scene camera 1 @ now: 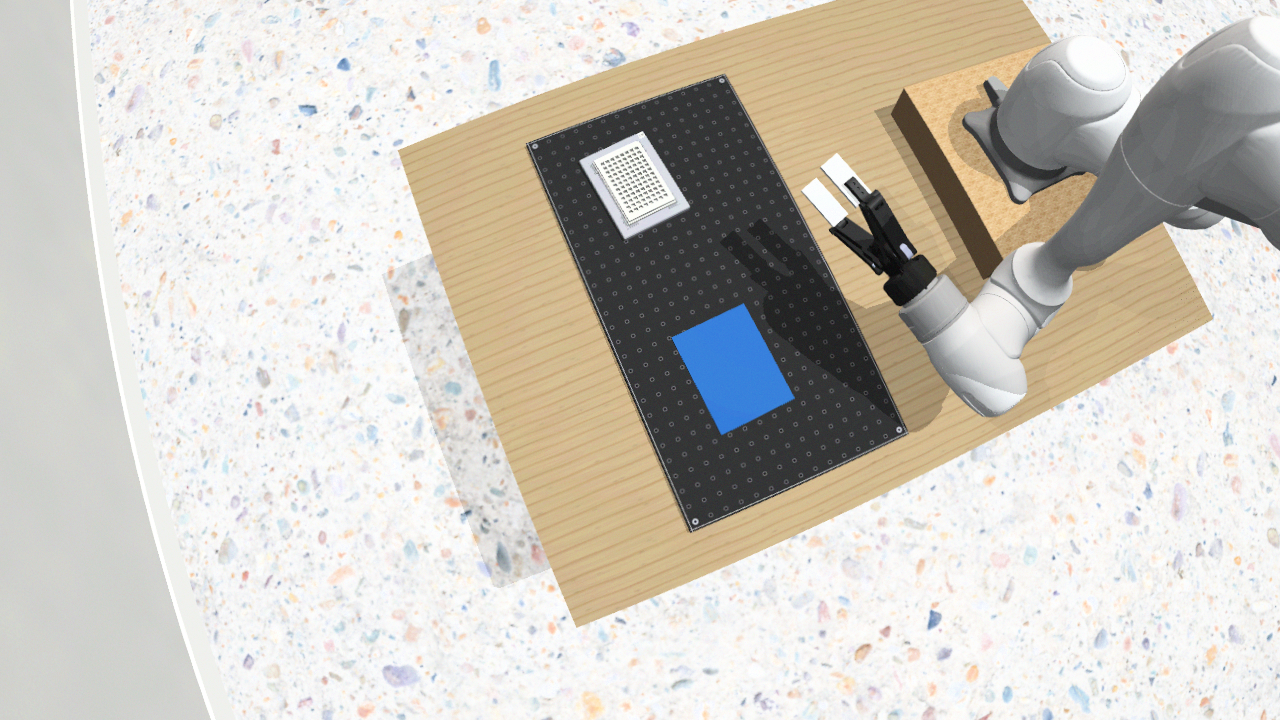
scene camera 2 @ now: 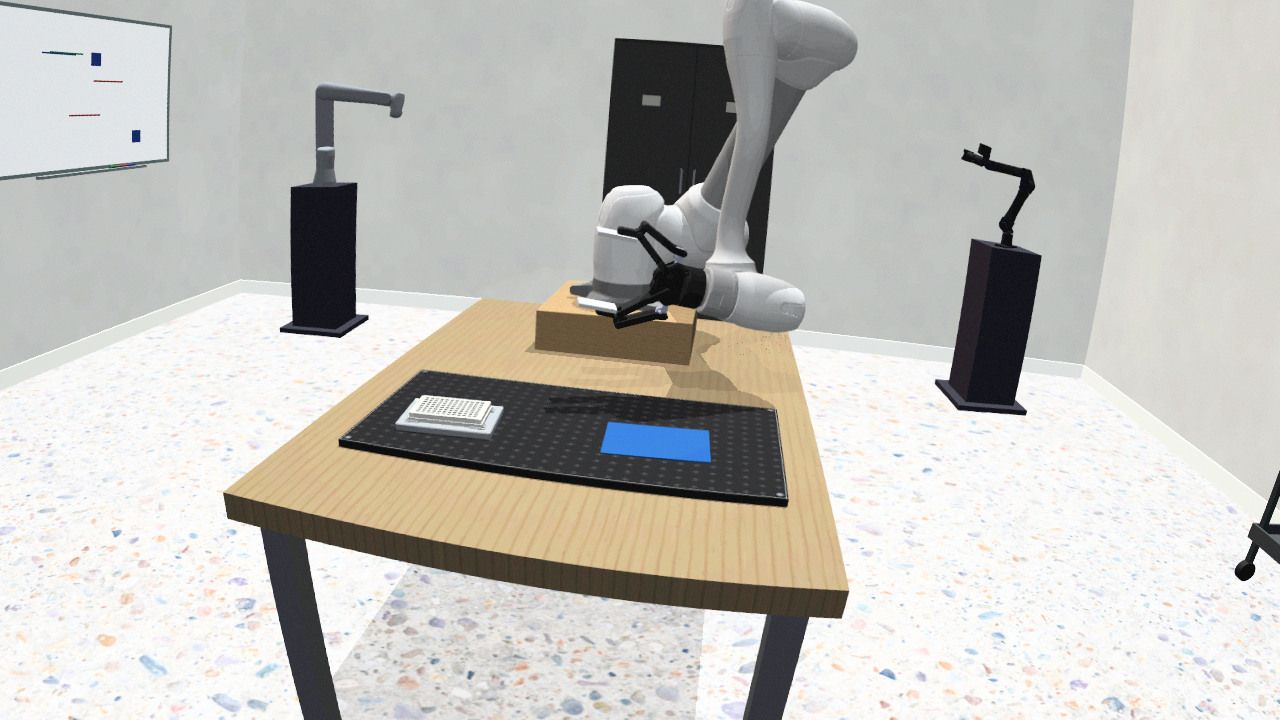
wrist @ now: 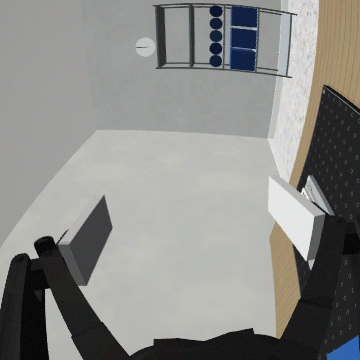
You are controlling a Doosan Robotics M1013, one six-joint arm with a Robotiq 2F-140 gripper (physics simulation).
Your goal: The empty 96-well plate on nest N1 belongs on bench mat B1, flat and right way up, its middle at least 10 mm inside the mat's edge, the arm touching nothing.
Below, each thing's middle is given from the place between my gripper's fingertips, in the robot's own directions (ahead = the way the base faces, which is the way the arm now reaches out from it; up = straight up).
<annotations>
I see the blue bench mat B1 (scene camera 1: 726, 356) 19 cm ahead of my hand, 15 cm to the left of it and 24 cm below it. From my hand the other things lie so: grey nest N1 (scene camera 1: 613, 210): 19 cm ahead, 19 cm to the right, 23 cm below; white 96-well plate (scene camera 2: 440, 410): 19 cm ahead, 19 cm to the right, 22 cm below.
</annotations>
